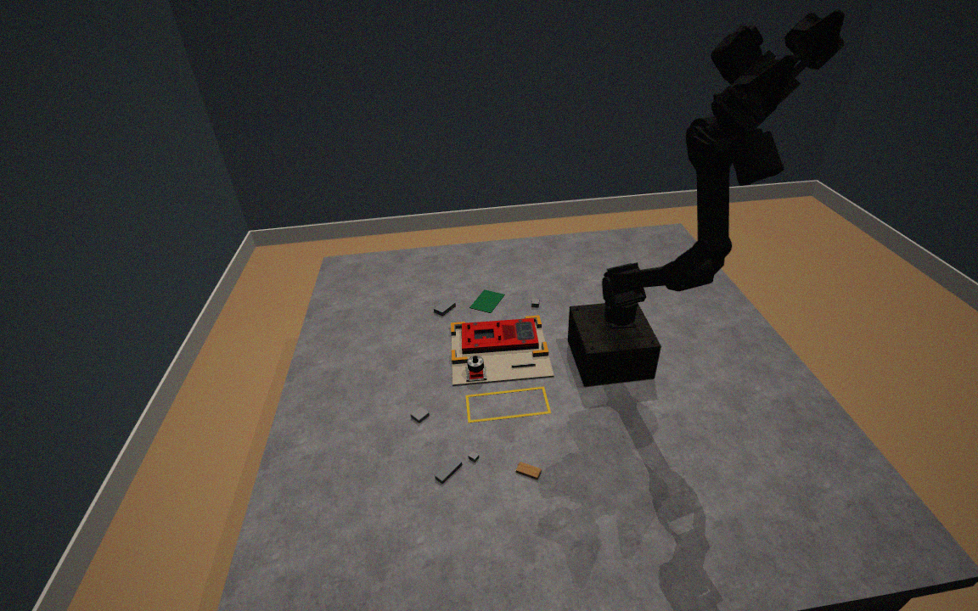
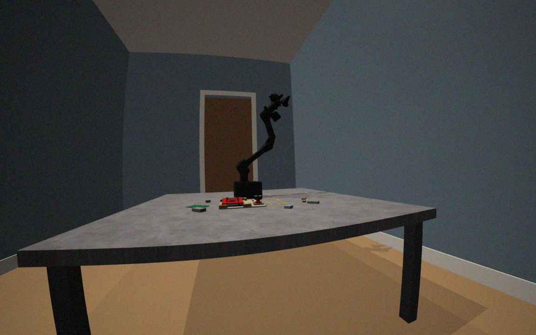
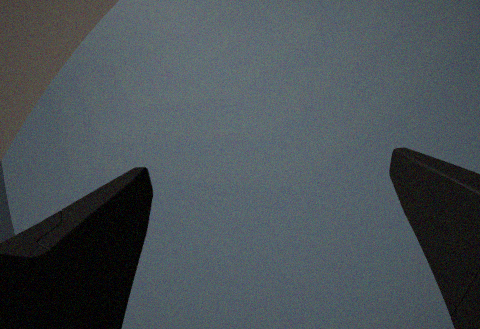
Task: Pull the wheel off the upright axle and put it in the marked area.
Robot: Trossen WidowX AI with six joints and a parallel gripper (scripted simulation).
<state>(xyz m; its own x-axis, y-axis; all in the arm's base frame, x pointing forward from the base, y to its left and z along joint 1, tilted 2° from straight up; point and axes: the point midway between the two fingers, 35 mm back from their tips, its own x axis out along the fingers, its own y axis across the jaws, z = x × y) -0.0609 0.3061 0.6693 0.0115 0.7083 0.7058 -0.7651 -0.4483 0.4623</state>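
My gripper tip is now 75 cm above the black axle, 43 cm short of it and 30 cm to the left of it. Also, from my gripper tip: wheel: 75 cm below, 43 cm ahead, 30 cm to the right; then green tile: 79 cm below, 62 cm to the right, 40 cm ahead; then brown tile: 79 cm below, 33 cm ahead, 1 cm to the right.
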